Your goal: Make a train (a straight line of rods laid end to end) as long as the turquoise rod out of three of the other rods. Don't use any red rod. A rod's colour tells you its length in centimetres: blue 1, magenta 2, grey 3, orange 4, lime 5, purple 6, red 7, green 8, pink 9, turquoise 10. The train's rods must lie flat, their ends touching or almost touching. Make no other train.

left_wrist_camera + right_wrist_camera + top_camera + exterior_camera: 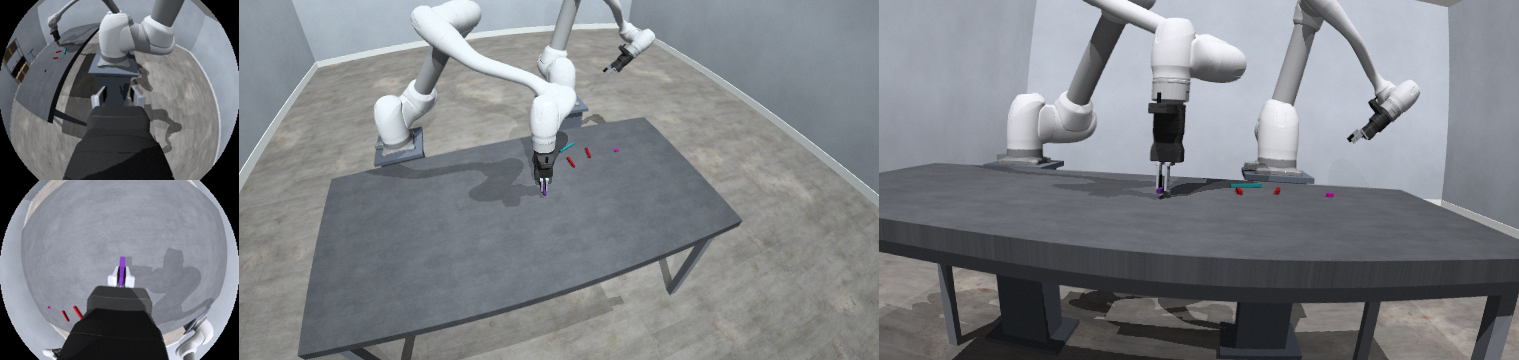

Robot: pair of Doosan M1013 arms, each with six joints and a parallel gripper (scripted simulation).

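Note:
My right hand is 20 mm above the purple rod. The rest, counted from my right hand: blue rod (60 mm behind, 30 mm below, 20 mm to the left); then grey rod (40 mm behind, 30 mm below, 10 mm to the left); then turquoise rod (240 mm to the left, 230 mm behind, 30 mm below).

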